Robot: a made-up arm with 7 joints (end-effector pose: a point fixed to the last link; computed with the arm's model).
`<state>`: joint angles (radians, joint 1 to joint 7).
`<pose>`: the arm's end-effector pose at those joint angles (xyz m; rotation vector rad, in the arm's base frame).
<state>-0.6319 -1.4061 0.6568 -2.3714 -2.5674 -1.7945 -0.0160</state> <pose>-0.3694 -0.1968 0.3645 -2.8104 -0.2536 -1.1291</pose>
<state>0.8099 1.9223 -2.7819 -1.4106 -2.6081 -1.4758 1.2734</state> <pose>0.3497 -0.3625 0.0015 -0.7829 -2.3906 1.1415</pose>
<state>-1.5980 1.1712 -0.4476 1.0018 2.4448 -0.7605 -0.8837</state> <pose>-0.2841 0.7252 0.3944 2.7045 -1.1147 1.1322</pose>
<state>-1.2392 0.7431 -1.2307 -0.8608 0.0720 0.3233 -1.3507</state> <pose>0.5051 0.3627 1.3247 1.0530 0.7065 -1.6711</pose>
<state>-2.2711 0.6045 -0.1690 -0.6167 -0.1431 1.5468 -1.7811</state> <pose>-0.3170 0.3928 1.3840 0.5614 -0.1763 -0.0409</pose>
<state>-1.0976 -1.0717 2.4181 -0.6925 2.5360 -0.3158 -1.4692</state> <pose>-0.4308 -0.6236 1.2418 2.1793 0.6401 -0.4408</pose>
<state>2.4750 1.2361 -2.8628 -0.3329 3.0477 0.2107 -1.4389</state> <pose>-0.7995 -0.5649 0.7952 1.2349 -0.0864 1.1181</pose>
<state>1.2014 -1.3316 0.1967 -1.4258 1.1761 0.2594 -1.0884</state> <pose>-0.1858 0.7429 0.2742 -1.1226 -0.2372 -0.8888</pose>
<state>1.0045 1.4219 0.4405 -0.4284 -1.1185 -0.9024 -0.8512</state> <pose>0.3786 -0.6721 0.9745 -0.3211 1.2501 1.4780</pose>
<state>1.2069 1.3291 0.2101 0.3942 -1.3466 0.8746 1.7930</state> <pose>0.3868 -0.8404 0.5338 -1.2466 -2.2624 -0.3676</pose>
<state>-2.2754 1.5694 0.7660 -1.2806 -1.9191 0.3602 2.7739</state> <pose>-0.6607 0.2753 0.9058 -1.6630 0.4694 1.0922</pose>
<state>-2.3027 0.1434 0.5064 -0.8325 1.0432 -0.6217 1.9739</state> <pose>-0.0878 -0.2426 1.4420 1.7456 0.9647 0.8690</pose>
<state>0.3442 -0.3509 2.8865 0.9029 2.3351 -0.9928 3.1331</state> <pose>-0.6783 -0.0066 1.0577 1.6376 -0.1189 1.2397</pose>
